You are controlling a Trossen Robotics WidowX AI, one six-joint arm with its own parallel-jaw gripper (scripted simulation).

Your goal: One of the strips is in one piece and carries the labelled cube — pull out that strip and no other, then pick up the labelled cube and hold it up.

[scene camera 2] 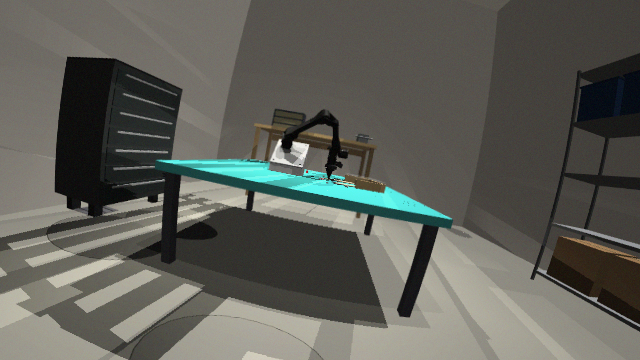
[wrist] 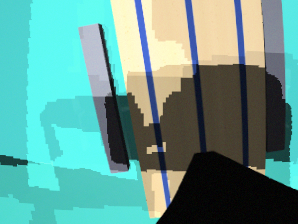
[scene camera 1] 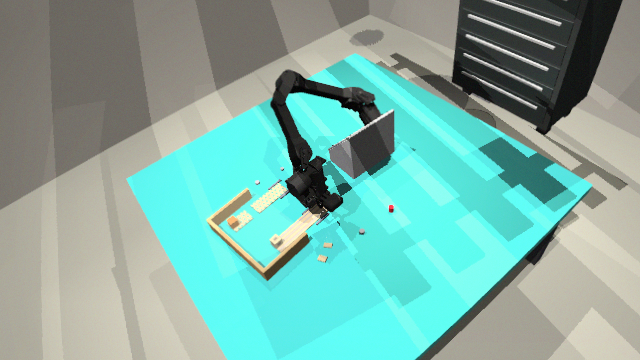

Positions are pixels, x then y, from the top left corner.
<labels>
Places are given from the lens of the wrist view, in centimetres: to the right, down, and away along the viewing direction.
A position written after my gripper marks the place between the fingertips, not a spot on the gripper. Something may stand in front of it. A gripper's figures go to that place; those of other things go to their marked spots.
my gripper point(wrist: 204, 161): 2, 2, 10
strip point(wrist: 195, 83): 2, -1, 9
</labels>
